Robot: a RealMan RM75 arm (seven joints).
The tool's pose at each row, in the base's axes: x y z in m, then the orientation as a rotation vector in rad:
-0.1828 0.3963 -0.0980 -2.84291 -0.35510 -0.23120
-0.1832 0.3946 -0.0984 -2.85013 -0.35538 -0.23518
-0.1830 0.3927 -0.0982 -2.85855 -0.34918 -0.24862
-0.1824 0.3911 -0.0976 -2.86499 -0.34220 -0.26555
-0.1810 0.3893 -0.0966 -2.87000 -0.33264 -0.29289
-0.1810 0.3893 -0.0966 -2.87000 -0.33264 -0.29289
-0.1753 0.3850 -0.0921 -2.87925 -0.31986 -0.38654
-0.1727 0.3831 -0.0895 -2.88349 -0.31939 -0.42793
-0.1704 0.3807 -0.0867 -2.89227 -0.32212 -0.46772
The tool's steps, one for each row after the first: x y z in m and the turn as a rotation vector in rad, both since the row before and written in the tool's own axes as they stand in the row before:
-0.0008 0.0016 -0.0001 -0.00772 0.00142 -0.00049
-0.0002 0.0018 -0.0007 -0.01006 0.00815 0.00304
0.0004 0.0015 -0.0009 -0.00871 0.01083 0.00322
0.0012 0.0018 -0.0012 -0.00907 0.01813 0.00400
0.0000 0.0000 0.0000 0.00000 0.00000 0.00000
0.0056 0.0045 -0.0044 -0.02578 0.06096 -0.00003
0.0028 0.0020 -0.0023 -0.01242 0.02615 -0.00365
0.0026 0.0024 -0.0026 -0.01696 0.02371 -0.00600

